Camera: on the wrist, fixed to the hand. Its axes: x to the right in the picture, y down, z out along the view.
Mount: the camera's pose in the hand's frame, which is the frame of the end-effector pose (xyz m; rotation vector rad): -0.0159 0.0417 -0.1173 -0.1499 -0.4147 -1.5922
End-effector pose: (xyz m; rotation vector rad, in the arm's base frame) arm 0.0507 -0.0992 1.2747 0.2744 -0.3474 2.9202
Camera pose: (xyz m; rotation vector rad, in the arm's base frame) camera 0.0387 -0.1125 1.1505 0.7028 -0.2119 1.2603
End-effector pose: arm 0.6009 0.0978 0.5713 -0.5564 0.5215 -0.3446
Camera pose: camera 0.5301 0.0901 0.4680 -1.0849 -0.4233 -1.6574
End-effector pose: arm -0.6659 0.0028 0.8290 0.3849 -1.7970 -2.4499
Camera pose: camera -0.6251 -0.1155 0.8380 -0.7994 0.5985 1.4419
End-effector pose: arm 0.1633 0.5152 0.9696 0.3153 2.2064 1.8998
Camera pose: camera 0.1446 0.4058 1.0282 -0.7792 1.1721 0.8821
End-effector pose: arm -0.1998 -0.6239 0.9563 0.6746 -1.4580 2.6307
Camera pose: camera -0.2367 -0.5483 0.8632 1.5108 -0.5388 1.1479
